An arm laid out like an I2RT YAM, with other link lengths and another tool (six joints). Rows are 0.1 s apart.
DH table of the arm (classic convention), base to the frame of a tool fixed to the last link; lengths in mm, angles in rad. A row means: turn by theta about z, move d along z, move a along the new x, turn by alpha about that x. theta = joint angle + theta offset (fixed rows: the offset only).
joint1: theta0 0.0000; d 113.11; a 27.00; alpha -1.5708
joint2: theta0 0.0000; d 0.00; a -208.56; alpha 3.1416
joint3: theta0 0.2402; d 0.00; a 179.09; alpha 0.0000
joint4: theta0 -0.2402; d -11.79; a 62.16; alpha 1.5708
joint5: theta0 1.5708; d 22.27; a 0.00; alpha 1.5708
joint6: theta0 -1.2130; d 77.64; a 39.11; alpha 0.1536
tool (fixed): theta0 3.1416; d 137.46; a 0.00; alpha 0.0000
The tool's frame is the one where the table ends.
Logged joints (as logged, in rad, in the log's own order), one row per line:
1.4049 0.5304 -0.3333 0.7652 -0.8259 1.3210
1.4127 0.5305 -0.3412 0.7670 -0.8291 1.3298
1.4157 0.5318 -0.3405 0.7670 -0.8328 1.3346
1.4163 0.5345 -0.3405 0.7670 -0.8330 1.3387
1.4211 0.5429 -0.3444 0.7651 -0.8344 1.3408
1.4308 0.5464 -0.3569 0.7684 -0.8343 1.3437
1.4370 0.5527 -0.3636 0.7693 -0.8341 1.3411
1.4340 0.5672 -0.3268 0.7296 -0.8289 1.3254
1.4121 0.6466 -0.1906 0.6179 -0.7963 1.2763
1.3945 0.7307 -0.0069 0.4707 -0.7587 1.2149
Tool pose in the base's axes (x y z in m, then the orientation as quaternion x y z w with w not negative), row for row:
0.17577 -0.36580 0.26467 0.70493 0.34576 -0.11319 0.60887
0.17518 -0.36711 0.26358 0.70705 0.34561 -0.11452 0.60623
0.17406 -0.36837 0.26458 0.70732 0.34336 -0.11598 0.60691
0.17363 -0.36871 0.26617 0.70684 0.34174 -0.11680 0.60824
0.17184 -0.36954 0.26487 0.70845 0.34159 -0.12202 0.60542
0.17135 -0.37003 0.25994 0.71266 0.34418 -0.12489 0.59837
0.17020 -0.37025 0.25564 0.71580 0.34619 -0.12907 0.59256
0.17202 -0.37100 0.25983 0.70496 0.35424 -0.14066 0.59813
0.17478 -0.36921 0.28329 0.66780 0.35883 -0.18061 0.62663
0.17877 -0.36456 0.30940 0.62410 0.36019 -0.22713 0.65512
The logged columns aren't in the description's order. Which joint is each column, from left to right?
Columns, left to right: joint2, joint5, joint4, joint6, joint1, joint3.
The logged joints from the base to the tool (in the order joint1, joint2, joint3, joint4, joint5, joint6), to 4 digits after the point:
-0.8259 1.4049 1.3210 -0.3333 0.5304 0.7652
-0.8291 1.4127 1.3298 -0.3412 0.5305 0.7670
-0.8328 1.4157 1.3346 -0.3405 0.5318 0.7670
-0.8330 1.4163 1.3387 -0.3405 0.5345 0.7670
-0.8344 1.4211 1.3408 -0.3444 0.5429 0.7651
-0.8343 1.4308 1.3437 -0.3569 0.5464 0.7684
-0.8341 1.4370 1.3411 -0.3636 0.5527 0.7693
-0.8289 1.4340 1.3254 -0.3268 0.5672 0.7296
-0.7963 1.4121 1.2763 -0.1906 0.6466 0.6179
-0.7587 1.3945 1.2149 -0.0069 0.7307 0.4707

